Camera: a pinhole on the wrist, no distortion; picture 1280 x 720 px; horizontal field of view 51.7 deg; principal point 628.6 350.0 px. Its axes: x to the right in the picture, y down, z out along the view. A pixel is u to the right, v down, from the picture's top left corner.
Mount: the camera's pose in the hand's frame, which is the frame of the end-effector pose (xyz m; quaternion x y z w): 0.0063 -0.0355 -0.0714 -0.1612 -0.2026 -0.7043 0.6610
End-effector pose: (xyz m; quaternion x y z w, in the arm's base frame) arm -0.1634 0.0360 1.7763 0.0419 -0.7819 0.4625 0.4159
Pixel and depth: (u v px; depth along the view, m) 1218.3 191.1 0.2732
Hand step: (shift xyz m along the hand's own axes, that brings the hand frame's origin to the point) -0.0466 -0.0035 0.2232
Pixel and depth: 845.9 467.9 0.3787
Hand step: 0.0199 0.0979 0.2898
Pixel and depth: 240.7 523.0 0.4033
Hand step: 0.0513 0.2657 0.2230
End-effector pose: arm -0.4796 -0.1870 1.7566 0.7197 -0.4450 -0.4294 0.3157
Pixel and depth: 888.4 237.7 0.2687
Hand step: -0.0313 0.0537 0.1858
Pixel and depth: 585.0 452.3 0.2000
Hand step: 0.0141 0.0692 0.0996
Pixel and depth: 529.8 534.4 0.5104
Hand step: 0.0593 0.2488 0.3568
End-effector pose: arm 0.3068 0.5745 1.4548 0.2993 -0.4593 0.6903 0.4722
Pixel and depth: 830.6 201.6 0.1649
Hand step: -0.0208 0.0257 0.0825
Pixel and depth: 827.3 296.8 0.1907
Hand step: -0.0113 0.0351 0.1074
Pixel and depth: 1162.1 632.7 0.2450
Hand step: 0.0412 -0.0013 0.1935
